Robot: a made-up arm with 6 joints.
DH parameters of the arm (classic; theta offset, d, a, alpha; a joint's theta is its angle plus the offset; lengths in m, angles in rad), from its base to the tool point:
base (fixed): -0.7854 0 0.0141 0
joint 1: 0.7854 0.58 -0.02 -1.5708
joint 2: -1.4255 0 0.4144 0
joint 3: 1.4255 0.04 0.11 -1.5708
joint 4: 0 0.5 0.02 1.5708
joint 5: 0 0.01 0.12 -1.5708
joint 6: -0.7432 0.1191 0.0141 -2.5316
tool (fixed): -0.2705 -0.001 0 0
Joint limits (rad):
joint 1: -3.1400..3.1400
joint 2: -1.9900..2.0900
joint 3: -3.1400..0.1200
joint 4: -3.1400..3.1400
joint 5: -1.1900..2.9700
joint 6: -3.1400..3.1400
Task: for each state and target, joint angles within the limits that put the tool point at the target. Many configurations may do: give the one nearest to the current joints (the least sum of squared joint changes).
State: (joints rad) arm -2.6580 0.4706 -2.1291 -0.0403 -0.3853 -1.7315
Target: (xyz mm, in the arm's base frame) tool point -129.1 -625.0 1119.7
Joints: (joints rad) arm -1.9843 0.0502 -1.3569 -0.3505 -0.8071 -1.7145
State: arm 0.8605 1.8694 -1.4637 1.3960 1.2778 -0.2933
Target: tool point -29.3 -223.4 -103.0
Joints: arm 1.4749 2.0581 -0.9811 1.4818 0.7947 -0.2659
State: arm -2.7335 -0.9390 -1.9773 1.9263 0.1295 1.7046
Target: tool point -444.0 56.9 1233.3
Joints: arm -3.0804 -0.3937 -1.5102 1.9759 0.0149 1.6956
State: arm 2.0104 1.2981 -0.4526 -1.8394 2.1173 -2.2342
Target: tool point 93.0 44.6 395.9
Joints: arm 2.1094 1.0612 -0.0076 -1.6492 2.4232 -2.2174
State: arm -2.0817 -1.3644 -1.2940 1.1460 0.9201 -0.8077
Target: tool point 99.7 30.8 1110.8
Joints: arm -1.9842 -1.8195 -0.5784 1.1178 1.0030 -0.8384
